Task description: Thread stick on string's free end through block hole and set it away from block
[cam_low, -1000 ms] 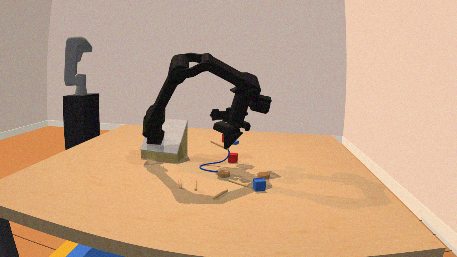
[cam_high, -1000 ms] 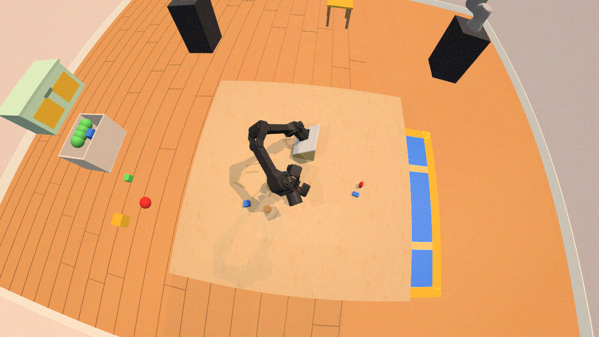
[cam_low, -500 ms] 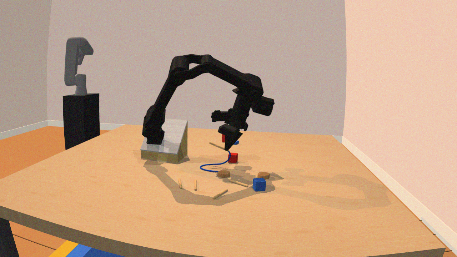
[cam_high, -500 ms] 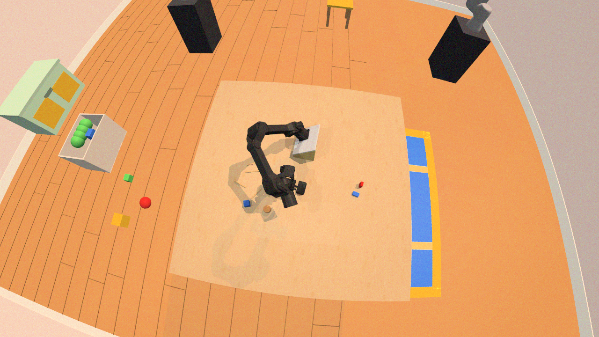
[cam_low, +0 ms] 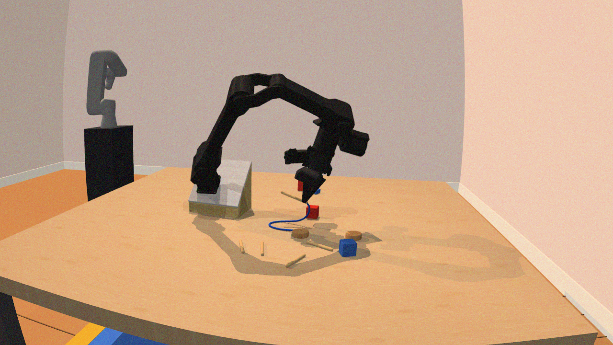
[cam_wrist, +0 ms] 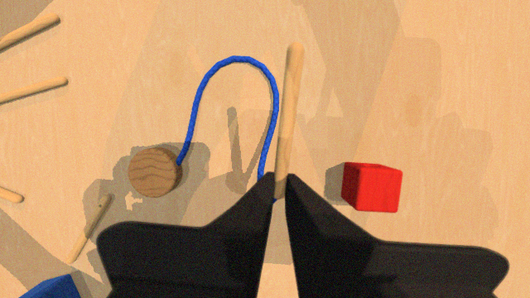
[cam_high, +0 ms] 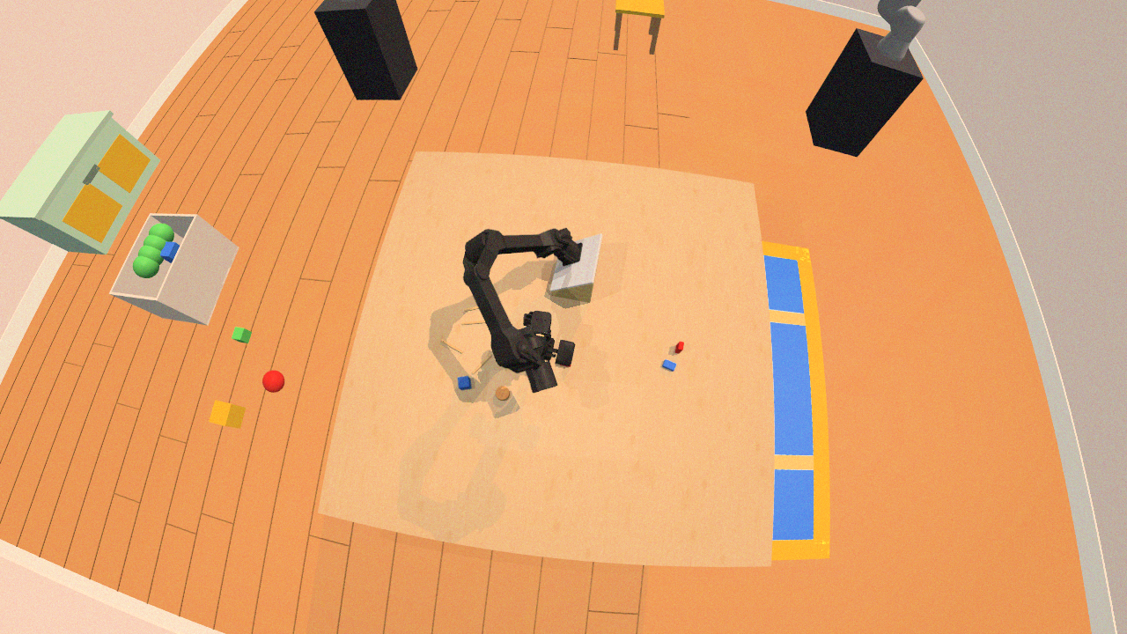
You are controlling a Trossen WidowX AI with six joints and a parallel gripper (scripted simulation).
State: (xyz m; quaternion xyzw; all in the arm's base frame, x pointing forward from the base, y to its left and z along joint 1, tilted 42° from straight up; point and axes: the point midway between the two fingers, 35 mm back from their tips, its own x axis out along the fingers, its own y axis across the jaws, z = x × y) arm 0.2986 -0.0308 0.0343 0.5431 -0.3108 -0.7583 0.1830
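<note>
Right now my gripper tip is 1 cm short of the red cube, 7 cm to the right of it and 4 cm above it. From my gripper tip the other things lie so: blue cube 13 cm ahead, 20 cm to the right, 4 cm below; then thin wooden stick 1 cm behind, 1 cm above; then small blue piece 2 cm behind, 37 cm to the left, 5 cm below.
</note>
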